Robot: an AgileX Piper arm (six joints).
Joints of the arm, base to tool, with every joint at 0 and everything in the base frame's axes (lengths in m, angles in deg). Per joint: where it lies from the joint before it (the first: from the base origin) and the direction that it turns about. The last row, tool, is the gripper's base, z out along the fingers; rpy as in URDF.
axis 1: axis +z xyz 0 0 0.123
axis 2: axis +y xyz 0 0 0
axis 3: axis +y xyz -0.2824 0 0.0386
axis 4: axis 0.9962 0 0.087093 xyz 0.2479 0 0.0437
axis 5: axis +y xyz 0 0 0
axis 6: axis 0.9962 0 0.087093 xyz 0.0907 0 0.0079
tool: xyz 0 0 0 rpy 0 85.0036 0
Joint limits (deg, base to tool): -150..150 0..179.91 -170..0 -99.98..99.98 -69.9..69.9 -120..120
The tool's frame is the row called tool.
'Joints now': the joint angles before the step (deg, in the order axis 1, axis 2, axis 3, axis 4, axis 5, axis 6). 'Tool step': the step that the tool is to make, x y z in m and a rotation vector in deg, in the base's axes. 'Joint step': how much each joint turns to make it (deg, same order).
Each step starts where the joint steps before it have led.
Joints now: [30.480 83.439 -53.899 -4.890 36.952 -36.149]
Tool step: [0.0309 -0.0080 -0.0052 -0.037 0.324 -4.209]
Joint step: [-4.200 5.109 -4.313 0.116 -0.495 -0.002]
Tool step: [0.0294 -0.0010 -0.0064 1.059 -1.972 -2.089]
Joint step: [-2.443 5.068 -4.033 0.105 -3.289 -0.179]
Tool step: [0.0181 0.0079 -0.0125 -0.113 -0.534 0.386]
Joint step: [0.006 4.591 -2.751 -0.465 -2.290 0.008]
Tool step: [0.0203 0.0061 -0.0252 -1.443 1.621 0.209]
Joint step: [-0.323 6.383 -3.074 -0.836 -1.251 -0.012]
